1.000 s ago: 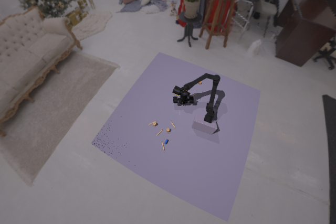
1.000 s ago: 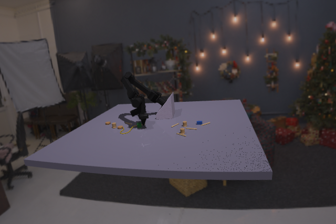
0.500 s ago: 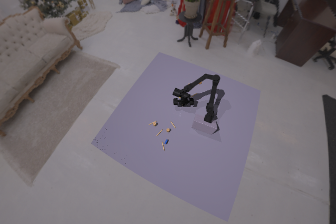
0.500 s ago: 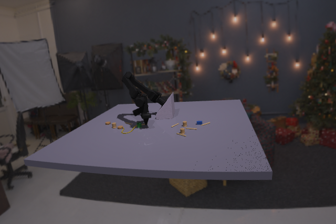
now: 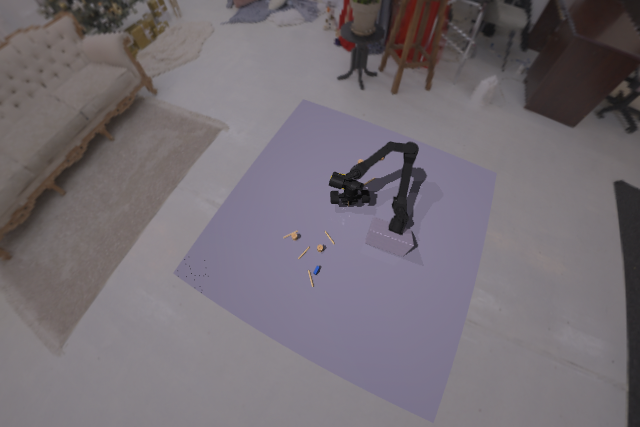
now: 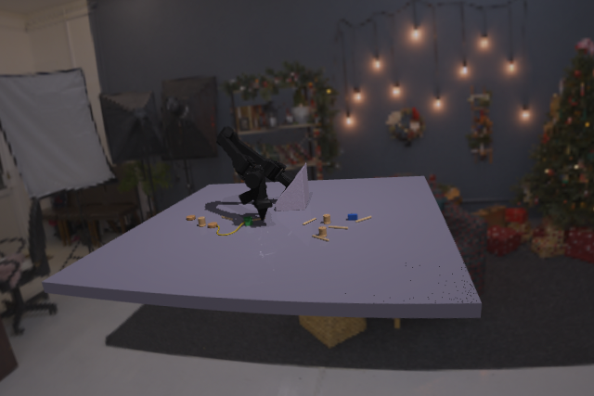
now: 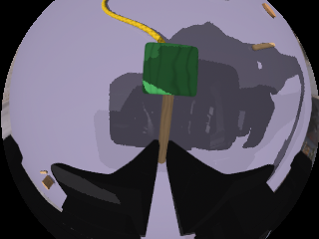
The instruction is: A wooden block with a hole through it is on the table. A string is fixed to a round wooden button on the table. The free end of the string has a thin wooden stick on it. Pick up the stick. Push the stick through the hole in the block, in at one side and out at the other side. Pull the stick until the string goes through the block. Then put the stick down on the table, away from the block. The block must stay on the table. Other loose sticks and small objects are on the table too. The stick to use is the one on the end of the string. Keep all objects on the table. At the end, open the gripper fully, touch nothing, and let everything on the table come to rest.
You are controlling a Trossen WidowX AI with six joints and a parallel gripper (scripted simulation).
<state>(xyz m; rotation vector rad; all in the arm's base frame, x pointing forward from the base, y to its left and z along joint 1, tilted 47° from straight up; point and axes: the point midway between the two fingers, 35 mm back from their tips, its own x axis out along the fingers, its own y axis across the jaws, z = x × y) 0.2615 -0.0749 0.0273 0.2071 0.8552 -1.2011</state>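
Right now the green block is 3 cm ahead of my gripper tip, 5 cm to the right of it and 1 cm above it. The rest, counted from my gripper tip: round wooden button (5 cm ahead, 20 cm to the right); then round piece (5 cm behind, 35 cm to the right); then thin wooden stick (2 cm ahead, 4 cm to the right, 1 cm above).
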